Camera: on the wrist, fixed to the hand. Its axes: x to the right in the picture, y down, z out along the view.
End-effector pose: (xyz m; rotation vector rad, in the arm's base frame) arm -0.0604 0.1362 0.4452 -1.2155 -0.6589 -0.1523
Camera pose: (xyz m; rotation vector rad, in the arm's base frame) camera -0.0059 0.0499 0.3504 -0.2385 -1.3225 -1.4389
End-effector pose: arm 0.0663 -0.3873 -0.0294 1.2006 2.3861 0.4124
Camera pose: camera 0.0702 -0.3769 0.1095 -0.8694 2.6753 -0.2718
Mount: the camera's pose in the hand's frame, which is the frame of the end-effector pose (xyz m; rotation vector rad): -0.0278 0.0705 -0.1169 0.1939 0.1612 -1.5880
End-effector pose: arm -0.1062 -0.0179 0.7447 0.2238 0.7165 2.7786
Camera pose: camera -0.1196 -0.1383 0.6759 -0.3931 0.6971 1.2137
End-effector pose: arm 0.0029 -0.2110 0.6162 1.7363 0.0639 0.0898
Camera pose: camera -0.0366 -0.1106 0.7043 1.4180 1.5428 -0.9547
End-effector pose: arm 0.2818 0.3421 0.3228 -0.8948 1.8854 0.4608
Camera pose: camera 0.1656 0.3238 0.3974 -1.9245 0.8098 -0.7556
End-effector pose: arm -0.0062 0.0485 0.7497 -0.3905 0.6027 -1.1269
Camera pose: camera -0.0372 0.1024 0.6250 -0.6212 0.2173 -2.7243
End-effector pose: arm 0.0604 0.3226 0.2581 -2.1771 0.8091 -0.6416
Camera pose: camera -0.0585 0.2513 0.2716 -2.2162 -1.1038 -1.5036
